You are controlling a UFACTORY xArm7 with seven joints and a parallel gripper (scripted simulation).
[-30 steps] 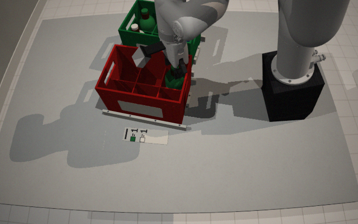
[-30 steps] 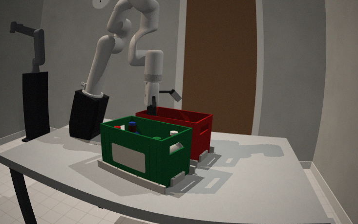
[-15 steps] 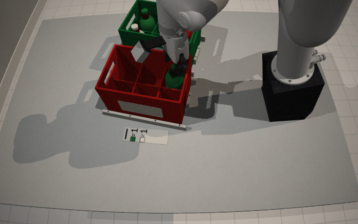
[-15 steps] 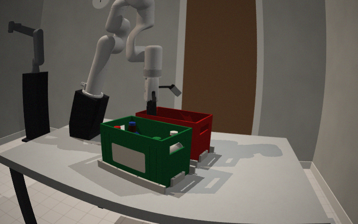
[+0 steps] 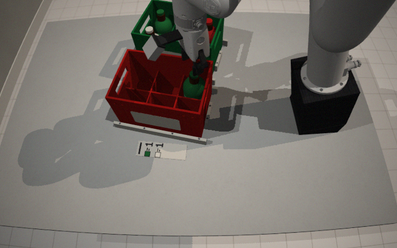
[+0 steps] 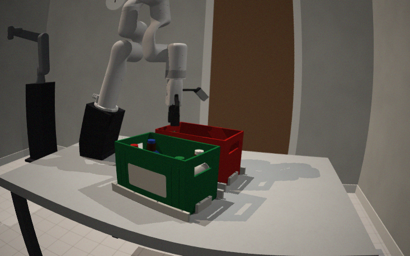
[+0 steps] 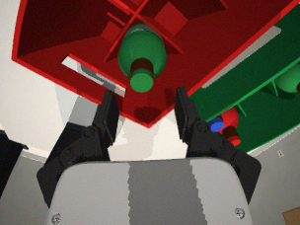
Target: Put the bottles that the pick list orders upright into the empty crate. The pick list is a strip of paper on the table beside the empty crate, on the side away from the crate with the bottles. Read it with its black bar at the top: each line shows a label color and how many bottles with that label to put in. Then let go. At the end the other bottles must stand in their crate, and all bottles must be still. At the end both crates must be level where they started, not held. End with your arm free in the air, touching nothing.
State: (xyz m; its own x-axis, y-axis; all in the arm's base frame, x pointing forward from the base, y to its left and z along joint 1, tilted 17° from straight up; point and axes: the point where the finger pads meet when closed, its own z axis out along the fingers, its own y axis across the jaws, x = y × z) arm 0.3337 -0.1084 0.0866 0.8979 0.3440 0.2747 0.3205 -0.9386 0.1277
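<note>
The white-capped bottle is 21 cm to the right of my hand, 12 cm below it and 12 cm ahead of it. The rest, counted from my hand: red crate 13 cm below, 10 cm ahead, 1 cm to the left; green crate 22 cm to the right, 13 cm below, 2 cm ahead; blue bottle 14 cm to the right, 12 cm below, 5 cm behind.
</note>
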